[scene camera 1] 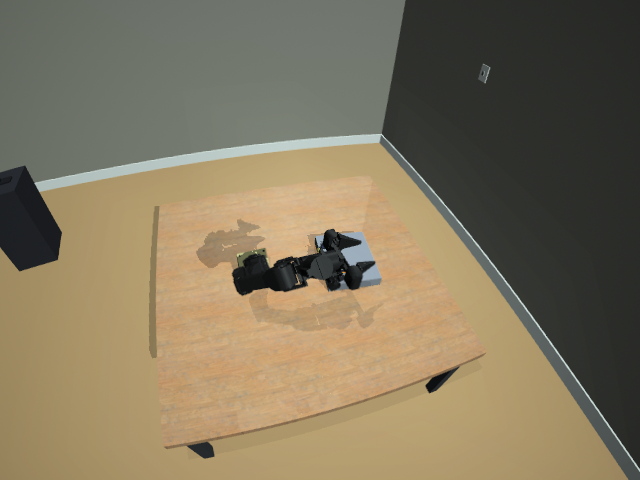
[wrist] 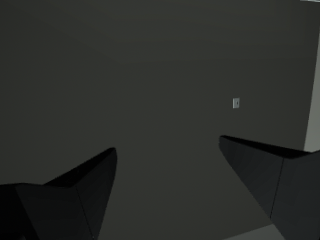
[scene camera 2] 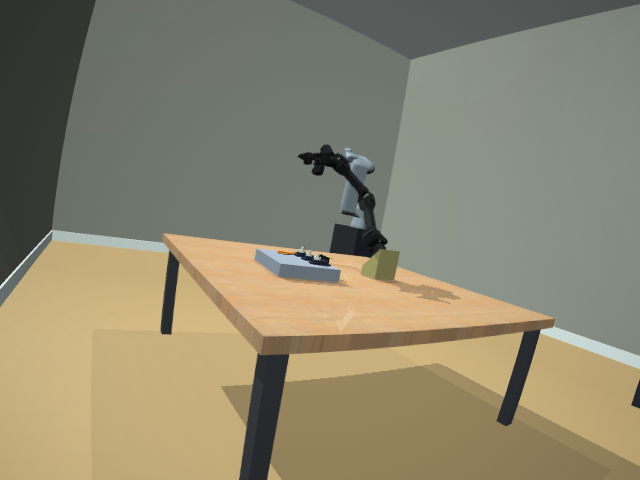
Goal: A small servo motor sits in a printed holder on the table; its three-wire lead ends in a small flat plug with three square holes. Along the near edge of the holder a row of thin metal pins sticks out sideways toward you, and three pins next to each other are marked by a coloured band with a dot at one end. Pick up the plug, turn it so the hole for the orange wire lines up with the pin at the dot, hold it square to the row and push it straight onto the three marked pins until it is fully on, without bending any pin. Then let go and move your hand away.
Scene:
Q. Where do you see a grey printed holder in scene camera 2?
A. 285,266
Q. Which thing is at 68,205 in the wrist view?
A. The gripper.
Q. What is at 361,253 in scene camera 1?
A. A grey printed holder.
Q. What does the gripper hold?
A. Nothing.

